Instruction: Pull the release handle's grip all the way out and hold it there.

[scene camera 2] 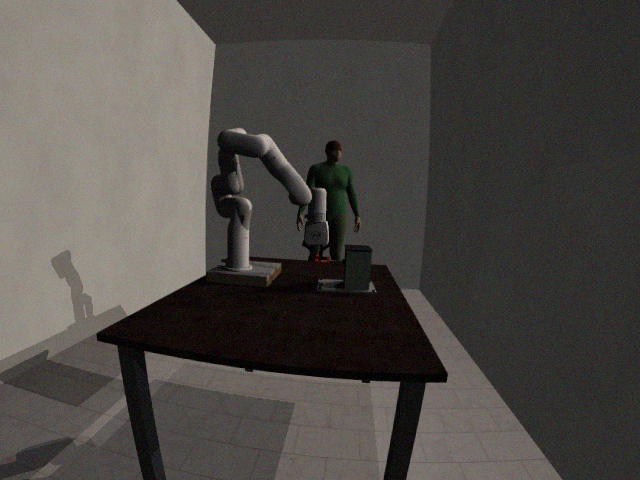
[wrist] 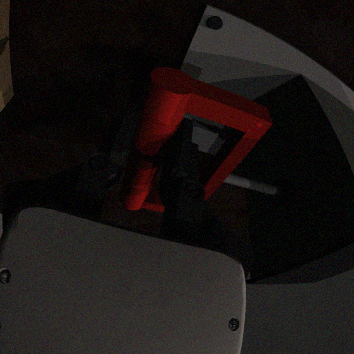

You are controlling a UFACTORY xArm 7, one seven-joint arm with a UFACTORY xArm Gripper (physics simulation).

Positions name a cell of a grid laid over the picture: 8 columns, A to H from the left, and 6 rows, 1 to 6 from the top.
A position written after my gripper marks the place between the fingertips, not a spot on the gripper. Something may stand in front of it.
In view: my gripper (wrist: D3) and a light grey base plate (wrist: F1).
